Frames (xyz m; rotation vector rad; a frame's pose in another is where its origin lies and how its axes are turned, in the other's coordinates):
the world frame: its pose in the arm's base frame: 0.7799 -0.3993 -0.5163 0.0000 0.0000 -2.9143
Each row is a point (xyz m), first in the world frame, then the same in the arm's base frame.
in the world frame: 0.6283 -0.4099 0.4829
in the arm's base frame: 0.0754 -0.1415 -0.0334
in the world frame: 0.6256 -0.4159 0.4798
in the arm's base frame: 0.0767 -0.1351 -0.0365
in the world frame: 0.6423 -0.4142 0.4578
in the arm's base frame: 0.0608 -0.1405 -0.0585
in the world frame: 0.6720 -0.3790 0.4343
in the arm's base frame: 0.0398 -0.1815 -0.0820
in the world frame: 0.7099 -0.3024 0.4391
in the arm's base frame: 0.0201 -0.2646 -0.0772
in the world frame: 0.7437 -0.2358 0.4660
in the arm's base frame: 0.0022 -0.3372 -0.0503
